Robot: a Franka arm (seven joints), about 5 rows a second.
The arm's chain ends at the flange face. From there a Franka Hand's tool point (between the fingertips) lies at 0.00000 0.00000 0.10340 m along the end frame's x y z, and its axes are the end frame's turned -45 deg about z.
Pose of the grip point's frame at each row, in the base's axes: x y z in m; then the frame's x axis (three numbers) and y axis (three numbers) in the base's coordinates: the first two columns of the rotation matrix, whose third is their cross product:
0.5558, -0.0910, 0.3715, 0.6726, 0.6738, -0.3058, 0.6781, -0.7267, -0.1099
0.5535, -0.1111, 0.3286, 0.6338, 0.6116, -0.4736, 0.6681, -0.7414, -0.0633
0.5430, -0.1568, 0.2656, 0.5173, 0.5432, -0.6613, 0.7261, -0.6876, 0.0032
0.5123, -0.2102, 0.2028, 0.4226, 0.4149, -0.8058, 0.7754, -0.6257, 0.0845
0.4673, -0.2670, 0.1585, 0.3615, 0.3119, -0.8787, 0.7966, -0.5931, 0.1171
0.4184, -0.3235, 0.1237, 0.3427, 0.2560, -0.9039, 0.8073, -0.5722, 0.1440
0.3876, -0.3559, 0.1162, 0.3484, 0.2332, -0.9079, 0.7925, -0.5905, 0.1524
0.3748, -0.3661, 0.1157, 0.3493, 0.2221, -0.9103, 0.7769, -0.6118, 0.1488
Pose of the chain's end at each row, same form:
0.5864, -0.0772, 0.4693, 0.9551, -0.0374, -0.2939, 0.0039, -0.9903, 0.1385
0.5938, -0.0825, 0.4194, 0.9206, -0.0918, -0.3796, 0.0243, -0.9567, 0.2901
0.5898, -0.1070, 0.3432, 0.8792, -0.1021, -0.4653, 0.1476, -0.8703, 0.4699
0.5608, -0.1419, 0.2634, 0.8471, -0.1491, -0.5100, 0.2495, -0.7358, 0.6295
0.5174, -0.1902, 0.2064, 0.8189, -0.1988, -0.5385, 0.3077, -0.6399, 0.7041
0.4681, -0.2429, 0.1653, 0.8132, -0.2236, -0.5373, 0.3285, -0.5856, 0.7410
0.4394, -0.2760, 0.1566, 0.8067, -0.2526, -0.5342, 0.3140, -0.5824, 0.7497
0.4290, -0.2876, 0.1556, 0.7963, -0.2756, -0.5385, 0.3024, -0.5897, 0.7489

